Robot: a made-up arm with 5 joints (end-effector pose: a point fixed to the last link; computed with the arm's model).
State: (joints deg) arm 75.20 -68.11 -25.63 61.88 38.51
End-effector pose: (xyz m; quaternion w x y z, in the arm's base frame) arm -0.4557 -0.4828 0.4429 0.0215 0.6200 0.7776 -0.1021
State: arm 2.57 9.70 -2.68 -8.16 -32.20
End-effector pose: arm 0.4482 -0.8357 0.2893 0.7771 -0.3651 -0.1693 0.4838
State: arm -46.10 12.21 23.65 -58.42 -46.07
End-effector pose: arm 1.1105 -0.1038 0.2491 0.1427 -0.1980 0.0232 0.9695
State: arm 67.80 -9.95 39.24 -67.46 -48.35
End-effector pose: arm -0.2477 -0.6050 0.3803 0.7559 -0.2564 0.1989 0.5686
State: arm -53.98 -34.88 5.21 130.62 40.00
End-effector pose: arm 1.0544 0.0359 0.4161 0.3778 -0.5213 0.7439 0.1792
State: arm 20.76 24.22 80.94 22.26 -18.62
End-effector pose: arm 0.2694 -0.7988 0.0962 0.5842 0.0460 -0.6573 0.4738
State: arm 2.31 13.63 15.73 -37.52 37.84
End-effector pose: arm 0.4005 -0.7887 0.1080 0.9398 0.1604 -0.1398 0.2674
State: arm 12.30 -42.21 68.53 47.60 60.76
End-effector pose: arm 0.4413 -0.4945 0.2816 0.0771 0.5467 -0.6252 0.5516
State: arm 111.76 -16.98 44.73 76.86 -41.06
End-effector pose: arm -0.7700 0.0724 0.2149 0.2588 -0.9027 -0.3146 -0.1386
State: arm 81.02 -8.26 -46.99 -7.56 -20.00
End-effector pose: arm -0.6656 -0.2074 0.3149 0.7526 -0.4563 0.1568 -0.4482
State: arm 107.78 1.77 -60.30 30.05 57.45
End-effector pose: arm -0.7134 0.1463 0.0710 0.2640 -0.7102 -0.2207 -0.6142
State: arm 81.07 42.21 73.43 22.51 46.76
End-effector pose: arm -0.4823 -0.1950 -0.0437 0.6008 0.1900 -0.7344 -0.2522
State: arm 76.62 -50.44 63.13 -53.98 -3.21
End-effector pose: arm -0.3597 -0.3977 0.5232 0.7308 -0.4688 -0.0165 0.4958
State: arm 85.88 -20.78 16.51 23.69 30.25
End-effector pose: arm -0.5888 -0.3792 0.1990 0.6136 -0.4617 -0.6339 -0.0918
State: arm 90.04 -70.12 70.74 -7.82 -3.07
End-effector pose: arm -0.4440 -0.1911 0.5685 0.4940 -0.5931 -0.2666 0.5772
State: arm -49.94 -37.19 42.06 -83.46 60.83
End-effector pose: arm 0.9989 -0.1676 0.3239 0.5622 0.0651 -0.1105 0.8170
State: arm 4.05 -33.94 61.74 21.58 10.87
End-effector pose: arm 0.6009 -0.6271 0.3390 0.2313 0.1059 -0.7383 0.6247
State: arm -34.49 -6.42 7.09 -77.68 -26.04
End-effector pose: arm 1.0621 -0.3333 0.3089 0.4391 -0.1889 0.1266 0.8692
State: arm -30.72 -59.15 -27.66 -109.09 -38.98
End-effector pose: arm 0.9657 -0.4037 0.5346 0.5083 -0.2520 0.0466 0.8222
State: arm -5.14 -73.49 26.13 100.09 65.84
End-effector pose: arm 0.5042 -0.3935 0.5445 0.5517 -0.4946 0.5986 -0.3044
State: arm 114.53 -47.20 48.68 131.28 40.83
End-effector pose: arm -0.4799 0.0052 0.4752 0.2337 0.3155 0.8127 -0.4306
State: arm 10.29 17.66 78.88 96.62 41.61
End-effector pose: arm 0.4381 -0.5468 0.1043 0.1067 0.5335 -0.8381 -0.0394
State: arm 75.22 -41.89 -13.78 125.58 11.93
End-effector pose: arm -0.5196 -0.5267 0.3596 0.3427 0.6944 0.6281 -0.0763
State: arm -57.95 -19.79 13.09 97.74 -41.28
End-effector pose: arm 1.1178 -0.0917 0.1620 0.2368 0.0499 -0.9703 -0.0036
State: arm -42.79 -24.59 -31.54 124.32 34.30
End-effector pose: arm 1.0881 -0.2723 0.3081 0.2248 -0.1096 0.9655 0.0723
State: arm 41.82 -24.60 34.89 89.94 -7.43
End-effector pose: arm 0.0041 -0.8033 0.2487 0.1105 -0.3616 -0.9248 0.0422
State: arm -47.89 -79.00 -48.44 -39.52 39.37
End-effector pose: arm 0.9324 -0.2261 0.3202 0.5928 0.3900 -0.6298 0.3160
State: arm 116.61 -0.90 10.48 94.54 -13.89
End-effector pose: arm -0.7755 0.2117 0.1150 0.1536 -0.9347 -0.2047 -0.2467
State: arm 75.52 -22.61 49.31 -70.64 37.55
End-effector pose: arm -0.4895 -0.4723 0.2970 0.9931 -0.0584 -0.0720 0.0716
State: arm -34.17 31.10 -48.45 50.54 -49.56
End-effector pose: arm 0.6990 -0.5000 0.2878 0.5043 -0.7640 -0.1959 0.3516
